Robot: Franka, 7 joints.
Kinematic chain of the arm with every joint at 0, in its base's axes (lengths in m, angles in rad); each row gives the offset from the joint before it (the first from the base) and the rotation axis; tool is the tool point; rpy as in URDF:
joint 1: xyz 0 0 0.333 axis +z
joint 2: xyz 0 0 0 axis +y
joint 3: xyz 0 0 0.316 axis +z
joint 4: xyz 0.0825 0 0 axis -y
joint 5: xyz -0.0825 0 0.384 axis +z
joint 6: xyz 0 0 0 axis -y
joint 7: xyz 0.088 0 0 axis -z
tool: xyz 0 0 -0.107 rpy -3.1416 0 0
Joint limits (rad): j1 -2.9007..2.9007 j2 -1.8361..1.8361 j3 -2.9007..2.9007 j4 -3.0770..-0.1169 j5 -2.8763..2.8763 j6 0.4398..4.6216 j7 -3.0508..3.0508
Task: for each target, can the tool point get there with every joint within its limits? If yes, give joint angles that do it. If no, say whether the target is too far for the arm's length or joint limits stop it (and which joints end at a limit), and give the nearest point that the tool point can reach.
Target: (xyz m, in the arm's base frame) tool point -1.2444 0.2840 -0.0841
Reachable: no: too far | nearest point -0.7950 0.1814 0.0665 | short by 0.485 m
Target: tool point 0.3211 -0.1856 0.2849
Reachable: yes | joints 0.5658 -0.3308 -0.9669 -2.6365 2.1885 3.0773 -0.5599
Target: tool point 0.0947 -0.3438 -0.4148
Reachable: no: joint limits stop it (at a limit: joint 2) | nearest point 0.0928 -0.3368 -0.3567 | short by 0.059 m
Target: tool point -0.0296 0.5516 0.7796
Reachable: yes | joints 0.8315 0.9100 1.5607 -1.2522 -1.0292 4.0747 -1.1226
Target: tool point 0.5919 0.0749 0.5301
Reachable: yes | joints -0.7382 0.4397 0.9738 -1.4221 0.2780 1.3127 -1.7657
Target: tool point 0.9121 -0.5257 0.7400
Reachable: no: too far | nearest point 0.6933 -0.3996 0.6424 | short by 0.271 m
